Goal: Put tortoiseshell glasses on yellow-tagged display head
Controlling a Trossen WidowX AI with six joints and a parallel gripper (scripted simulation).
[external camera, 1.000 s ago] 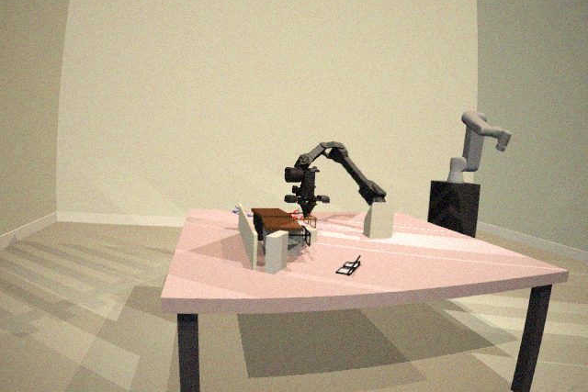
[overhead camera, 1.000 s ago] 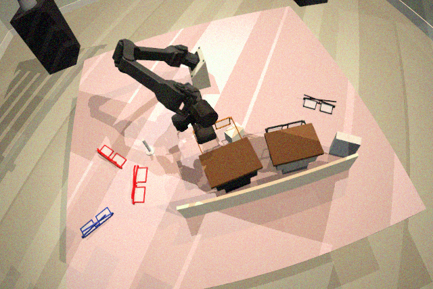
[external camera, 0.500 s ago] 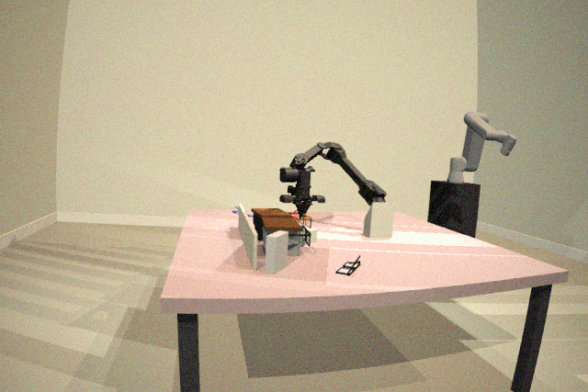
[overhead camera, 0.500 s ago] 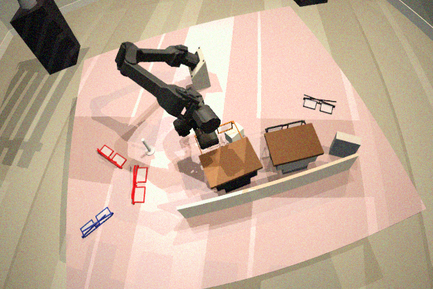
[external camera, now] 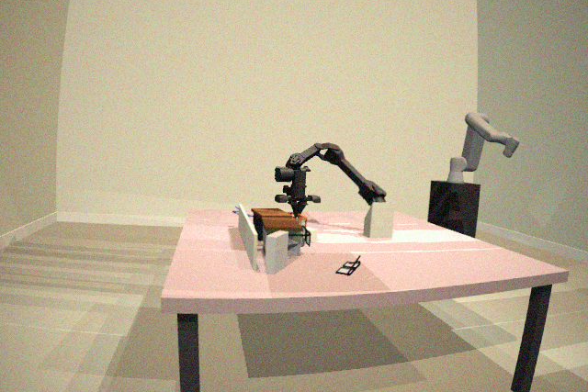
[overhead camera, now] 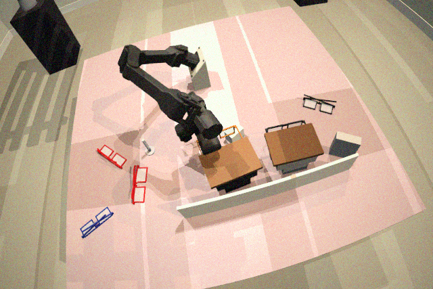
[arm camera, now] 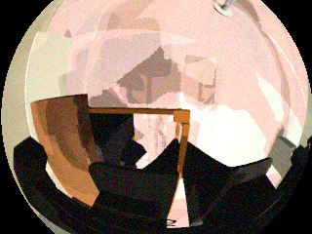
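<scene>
My gripper tip is now 2 cm past the pale tag block, 10 cm to the right of it and 4 cm above it. From my gripper tip the other things lie so: white peg (7 cm behind, 23 cm to the right, 5 cm below); then long white wall (23 cm ahead, 16 cm to the left, 1 cm below); then grey block (17 cm ahead, 46 cm to the left, 1 cm below).
</scene>
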